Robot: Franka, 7 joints.
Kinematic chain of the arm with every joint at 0, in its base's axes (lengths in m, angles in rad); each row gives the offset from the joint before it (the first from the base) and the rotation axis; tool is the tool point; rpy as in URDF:
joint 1: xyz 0 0 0.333 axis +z
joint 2: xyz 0 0 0 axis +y
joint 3: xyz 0 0 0.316 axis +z
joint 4: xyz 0.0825 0 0 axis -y
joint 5: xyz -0.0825 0 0.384 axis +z
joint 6: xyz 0 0 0 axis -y
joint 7: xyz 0.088 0 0 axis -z
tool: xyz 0 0 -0.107 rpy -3.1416 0 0
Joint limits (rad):
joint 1: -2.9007..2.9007
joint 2: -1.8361..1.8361
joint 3: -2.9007..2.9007
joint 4: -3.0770..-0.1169
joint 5: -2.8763..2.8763
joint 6: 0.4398..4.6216
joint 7: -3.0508..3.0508
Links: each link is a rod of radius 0.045 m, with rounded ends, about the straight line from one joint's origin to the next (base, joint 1, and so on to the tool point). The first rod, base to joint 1, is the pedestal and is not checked.
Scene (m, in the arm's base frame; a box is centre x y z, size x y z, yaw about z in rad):
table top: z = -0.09
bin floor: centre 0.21 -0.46 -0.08 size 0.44 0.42 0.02 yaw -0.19
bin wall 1: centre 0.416 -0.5 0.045 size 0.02 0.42 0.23 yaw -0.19
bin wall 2: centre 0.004 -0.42 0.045 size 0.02 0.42 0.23 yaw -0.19
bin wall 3: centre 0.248 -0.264 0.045 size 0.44 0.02 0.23 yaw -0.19
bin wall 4: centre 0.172 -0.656 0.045 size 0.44 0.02 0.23 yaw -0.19
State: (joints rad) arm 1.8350 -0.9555 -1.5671 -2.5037 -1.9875 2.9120 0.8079
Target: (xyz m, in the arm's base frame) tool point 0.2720 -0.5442 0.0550
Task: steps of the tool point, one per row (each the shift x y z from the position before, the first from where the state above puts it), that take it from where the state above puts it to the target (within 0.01 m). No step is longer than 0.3 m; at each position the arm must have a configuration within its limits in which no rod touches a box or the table.
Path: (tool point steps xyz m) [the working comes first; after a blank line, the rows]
Joints at the target: 1.2313 -1.1685 -2.3719 -1.7801 -1.9627 2.6192 0.8079
Straight joint move there: touches bin wall 1, bin wall 3.

1: 0.1012 -0.2299 -0.0229
2: -0.0383 -0.2730 -0.0114
3: -0.1862 -0.2317 0.0090
4: -0.0016 -0.0206 -0.1202
5: 0.0016 0.0206 -0.1462

